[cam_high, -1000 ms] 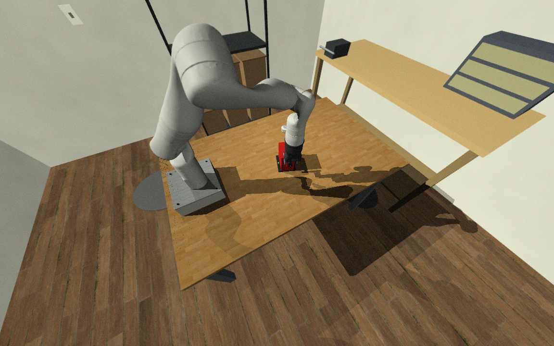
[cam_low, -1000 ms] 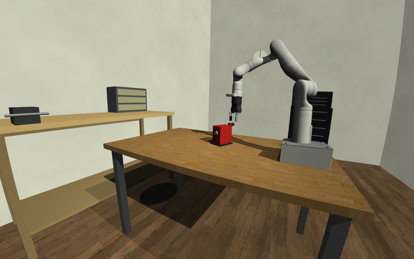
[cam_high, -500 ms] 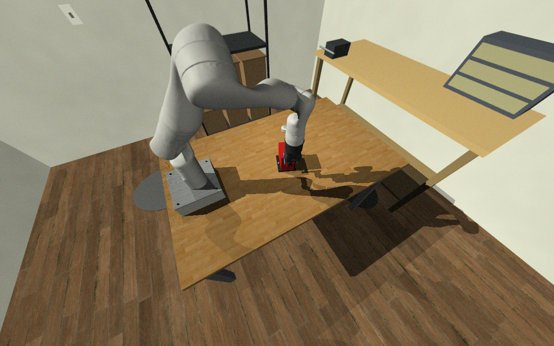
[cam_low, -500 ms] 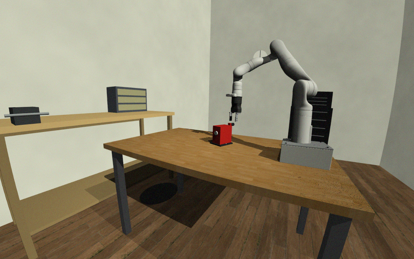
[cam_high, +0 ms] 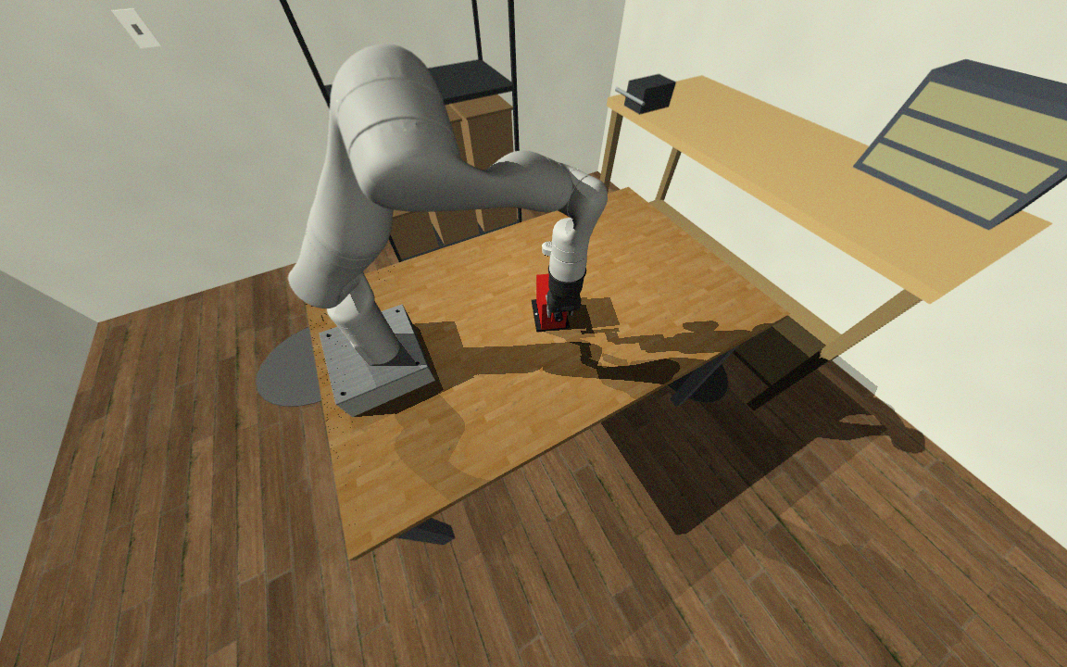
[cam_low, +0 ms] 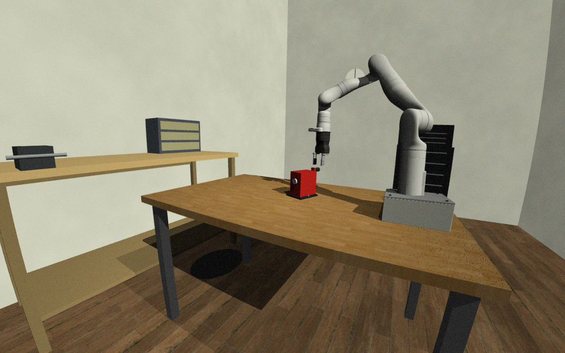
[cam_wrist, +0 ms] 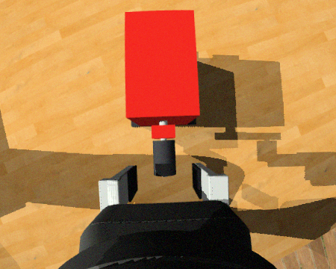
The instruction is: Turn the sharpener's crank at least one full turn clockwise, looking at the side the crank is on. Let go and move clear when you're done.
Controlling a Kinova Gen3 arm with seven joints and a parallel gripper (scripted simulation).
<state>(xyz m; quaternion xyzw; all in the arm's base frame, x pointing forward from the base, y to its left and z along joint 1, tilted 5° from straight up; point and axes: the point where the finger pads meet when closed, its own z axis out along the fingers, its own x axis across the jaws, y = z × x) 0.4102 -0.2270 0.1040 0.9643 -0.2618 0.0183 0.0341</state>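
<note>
My gripper is now 40 mm above the dark cylindrical handle, 10 mm to the right of it and 10 mm short of it.
</note>
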